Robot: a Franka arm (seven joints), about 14 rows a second.
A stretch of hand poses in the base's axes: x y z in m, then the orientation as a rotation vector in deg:
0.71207 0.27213 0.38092 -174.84 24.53 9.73
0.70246 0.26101 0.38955 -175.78 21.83 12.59
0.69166 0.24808 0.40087 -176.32 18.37 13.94
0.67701 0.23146 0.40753 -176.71 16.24 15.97
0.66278 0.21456 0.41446 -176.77 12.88 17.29
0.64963 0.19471 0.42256 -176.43 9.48 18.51
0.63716 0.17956 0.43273 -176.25 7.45 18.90
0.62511 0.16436 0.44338 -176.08 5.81 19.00
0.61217 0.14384 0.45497 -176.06 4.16 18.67
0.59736 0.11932 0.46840 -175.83 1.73 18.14
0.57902 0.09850 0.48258 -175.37 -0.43 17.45
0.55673 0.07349 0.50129 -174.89 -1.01 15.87
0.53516 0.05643 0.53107 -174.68 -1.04 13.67
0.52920 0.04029 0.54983 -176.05 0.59 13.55
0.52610 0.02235 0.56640 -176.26 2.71 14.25
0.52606 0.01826 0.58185 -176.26 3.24 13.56
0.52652 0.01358 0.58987 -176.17 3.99 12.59
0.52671 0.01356 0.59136 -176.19 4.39 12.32
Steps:
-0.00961 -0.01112 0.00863 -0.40 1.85 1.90
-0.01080 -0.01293 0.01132 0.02 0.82 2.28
-0.01465 -0.01662 0.00666 -0.11 1.28 1.44
-0.01423 -0.01690 0.00693 0.36 0.80 2.15
-0.01315 -0.01985 0.00810 0.69 0.73 2.13
-0.01247 -0.01515 0.01017 0.38 0.22 1.28
-0.01205 -0.01520 0.01065 0.33 0.04 1.03
-0.01294 -0.02052 0.01159 0.21 -0.24 1.04
-0.01481 -0.02452 0.01343 0.48 -0.37 1.52
-0.01834 -0.02082 0.01418 0.67 -0.46 1.33
-0.02229 -0.02501 0.01871 0.66 -1.00 0.28
-0.02157 -0.01706 0.02978 0.40 -1.42 -0.07
-0.00596 -0.01614 0.01876 -1.43 -0.11 -0.96
-0.00310 -0.01794 0.01657 -0.39 0.48 -1.33
-0.00004 -0.00409 0.01545 0.01 -0.44 -0.36
0.00046 -0.00468 0.00802 0.10 -0.61 -0.51
0.00019 -0.00002 0.00149 -0.03 -0.17 -0.26

